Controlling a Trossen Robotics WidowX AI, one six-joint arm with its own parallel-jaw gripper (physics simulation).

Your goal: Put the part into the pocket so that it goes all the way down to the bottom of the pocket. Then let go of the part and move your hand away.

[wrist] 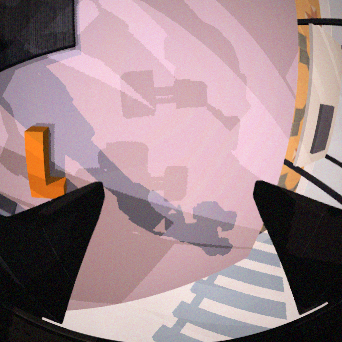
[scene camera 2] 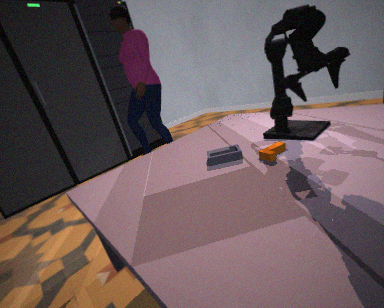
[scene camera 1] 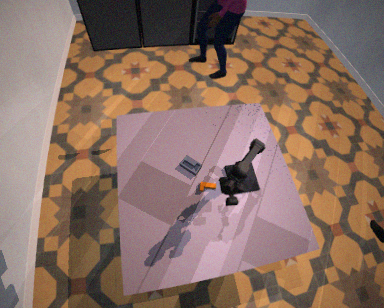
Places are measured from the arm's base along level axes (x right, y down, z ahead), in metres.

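Pixels of known places: gripper, fingertip midpoint: [wrist: 180,188] [scene camera 2: 320,95] [scene camera 1: 224,199]; arm's base, link origin: [scene camera 2: 281,129].
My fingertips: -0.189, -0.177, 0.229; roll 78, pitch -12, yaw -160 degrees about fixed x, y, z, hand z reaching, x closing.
Ahead of a thing's pixels: the offset from my fingertips to its top centre, as dx, dy, dz. Level surfaces: height alone.
The orange L-shaped part @(+0.150, +0.171, +0.012) [scene camera 1: 209,186] [scene camera 2: 272,151] [wrist: 38,160] lies flat on the table @(dy +0.200) [scene camera 1: 150,135] [scene camera 2: 195,250], between the arm's base and the grey block @(+0.348, +0.164, +0.063) [scene camera 1: 184,164] [scene camera 2: 225,159]. The block has the pocket in its top, and the pocket holds no part. My gripper [scene camera 2: 320,93] [wrist: 180,188] is open and empty, high above the table. In the wrist view the part is left of the gap between my fingers, just past the left fingertip. A small dark grey corner shows at that view's left edge; I cannot tell whether it is the block.
The arm's black base [scene camera 1: 252,182] [scene camera 2: 300,132] [wrist: 37,30] stands on the table near the part. A person in a pink top [scene camera 1: 232,5] [scene camera 2: 135,55] stands on the floor beyond the table, by dark cabinets [scene camera 1: 115,25] [scene camera 2: 40,100]. Shadows of the arm fall across the table.
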